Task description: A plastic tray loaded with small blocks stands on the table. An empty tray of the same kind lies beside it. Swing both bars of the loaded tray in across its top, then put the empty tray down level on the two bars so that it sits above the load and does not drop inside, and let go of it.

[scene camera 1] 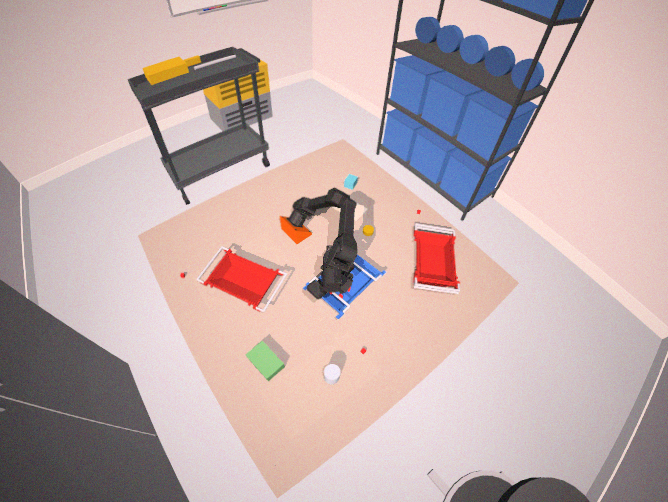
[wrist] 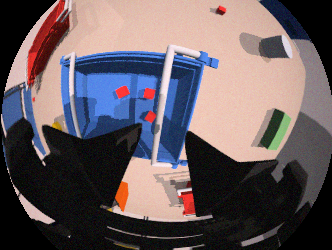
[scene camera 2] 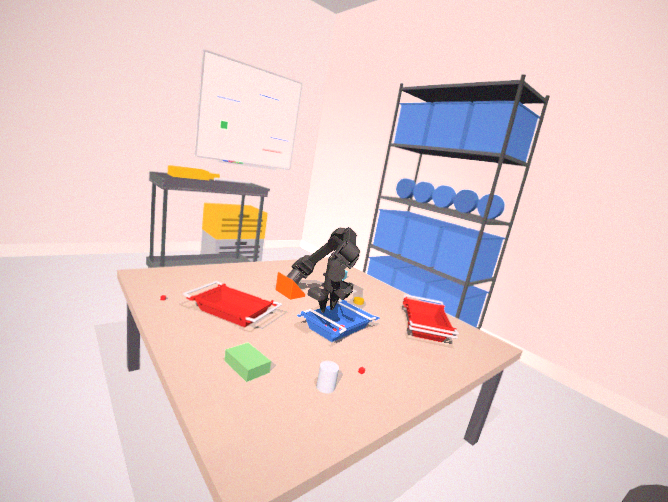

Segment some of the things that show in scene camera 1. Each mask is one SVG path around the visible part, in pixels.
A red tray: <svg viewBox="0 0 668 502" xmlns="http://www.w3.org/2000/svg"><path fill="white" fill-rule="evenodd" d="M221 246L196 280L206 286L209 284L211 285L210 287L218 288L231 296L248 303L248 306L253 305L254 310L266 312L266 308L283 284L282 282L287 273L278 269L273 271L273 269L253 263L237 256L236 253L233 254L231 249ZM284 275L264 309L259 308L261 299L277 275ZM224 249L224 252L227 252L224 258L215 267L207 281L201 281L200 278L207 270L207 267L212 264L215 257Z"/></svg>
A green block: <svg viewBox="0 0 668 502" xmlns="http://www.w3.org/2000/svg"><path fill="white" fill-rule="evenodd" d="M262 341L246 353L245 356L269 382L285 365Z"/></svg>
